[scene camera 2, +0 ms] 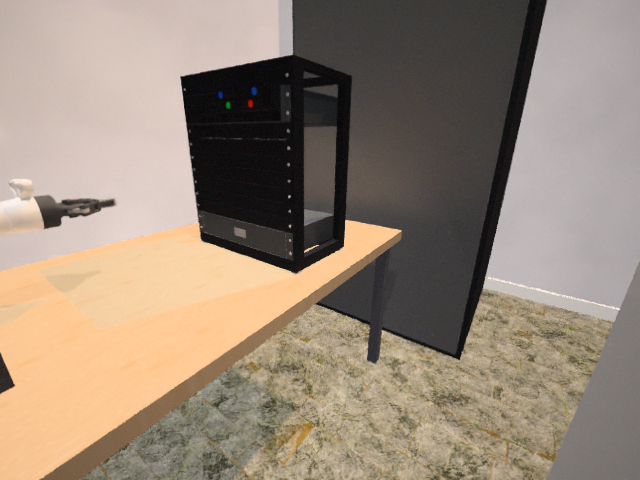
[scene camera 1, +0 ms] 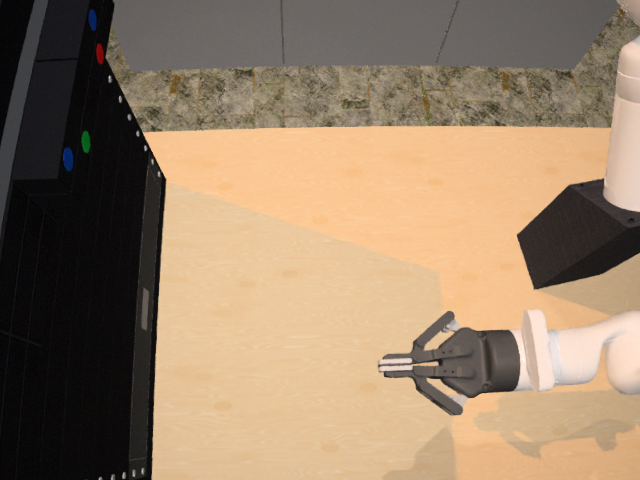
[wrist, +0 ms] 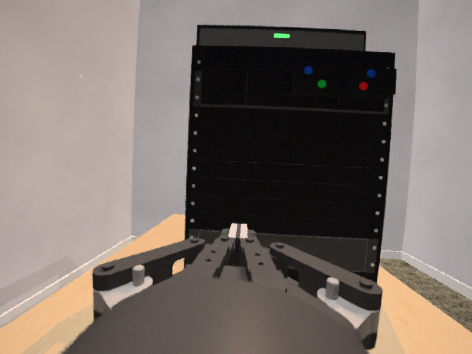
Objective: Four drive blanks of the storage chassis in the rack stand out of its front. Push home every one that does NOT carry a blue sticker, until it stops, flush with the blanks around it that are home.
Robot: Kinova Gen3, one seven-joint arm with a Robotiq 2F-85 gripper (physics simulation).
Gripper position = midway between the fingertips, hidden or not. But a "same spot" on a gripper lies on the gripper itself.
My gripper shows in scene camera 2, in scene camera 1 (378,366) and in the wrist view. A black rack shows in scene camera 2 (249,190), in scene camera 1 and in the wrist view. The same spot on the black rack: (scene camera 1: 87,279) is (wrist: 280,158). One and the same spot on my gripper: (scene camera 2: 106,202) is (wrist: 256,238).
